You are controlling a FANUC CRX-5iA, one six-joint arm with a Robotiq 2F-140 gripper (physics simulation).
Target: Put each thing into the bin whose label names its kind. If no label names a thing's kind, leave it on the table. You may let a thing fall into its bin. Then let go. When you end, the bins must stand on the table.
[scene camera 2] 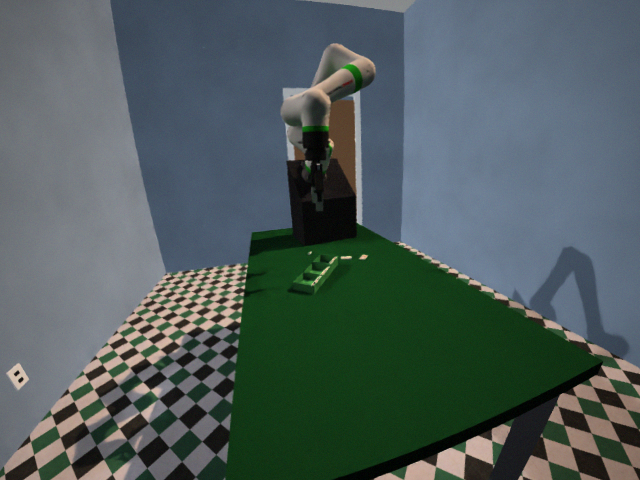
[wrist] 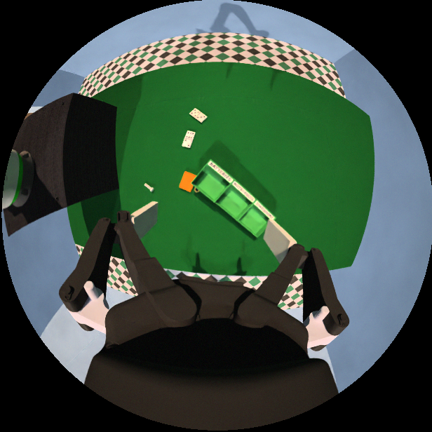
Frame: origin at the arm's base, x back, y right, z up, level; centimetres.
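Seen in the pictures: gripper, fingertip midpoint: (scene camera 2: 317, 206).
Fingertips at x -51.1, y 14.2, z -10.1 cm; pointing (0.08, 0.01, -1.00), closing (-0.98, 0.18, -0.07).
Observation:
Offsets run from my fingertips to a thing's top centre. "spot": to the spot under its first point. Level surfaces: height alone.
A green row of three joined bins @[spot: dx -13.7, dy +11.0, dz -26.3 cm] (scene camera 2: 303, 288) (wrist: 220, 171) stands on the table. The label at one end reads BATTERIES; the other two are too small to read. All three compartments look empty. Two white dotted dominoes lie apart: one domino @[dx +6.1, dy -23.2, dz -27.1 cm] (scene camera 2: 363, 256) (wrist: 198, 115) farther from the bins, the other domino @[dx +9.0, dy -15.5, dz -27.1 cm] (scene camera 2: 345, 257) (wrist: 188, 139) nearer. An orange block (wrist: 187, 181) lies by the BATTERIES end, with a small ring-like thing (wrist: 197, 189) partly hidden beside it. A small pale screw @[dx +22.9, dy -1.6, dz -26.4 cm] (scene camera 2: 309, 252) (wrist: 149, 187) lies apart. My gripper (scene camera 2: 317, 206) (wrist: 211, 220) is open and empty, high above the table.
The green table @[dz -27.8 cm] (scene camera 2: 372, 356) (wrist: 320, 150) stands on a checkered floor. The dark pedestal block (scene camera 2: 330, 219) (wrist: 91, 150) rises at the table's far end in the scene view, and at the left in the wrist view. Blue walls surround the room.

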